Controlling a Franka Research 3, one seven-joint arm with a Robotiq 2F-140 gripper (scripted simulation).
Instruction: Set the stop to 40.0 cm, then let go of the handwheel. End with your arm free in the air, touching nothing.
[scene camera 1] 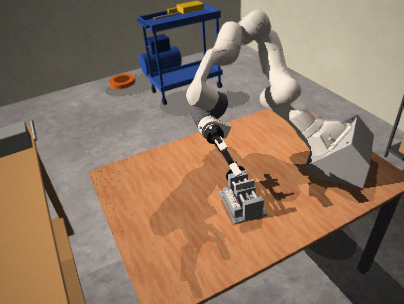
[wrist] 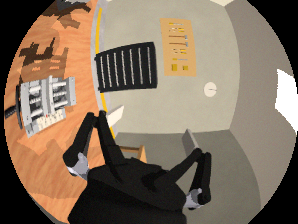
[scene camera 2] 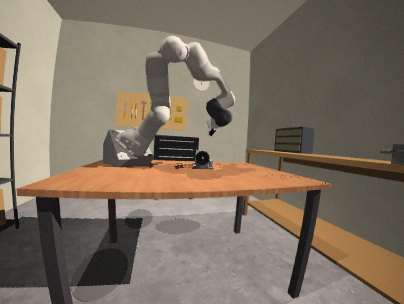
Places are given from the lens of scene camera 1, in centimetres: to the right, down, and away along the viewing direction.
stop fixture [scene camera 1: 251, 207]: 20, 23, 139
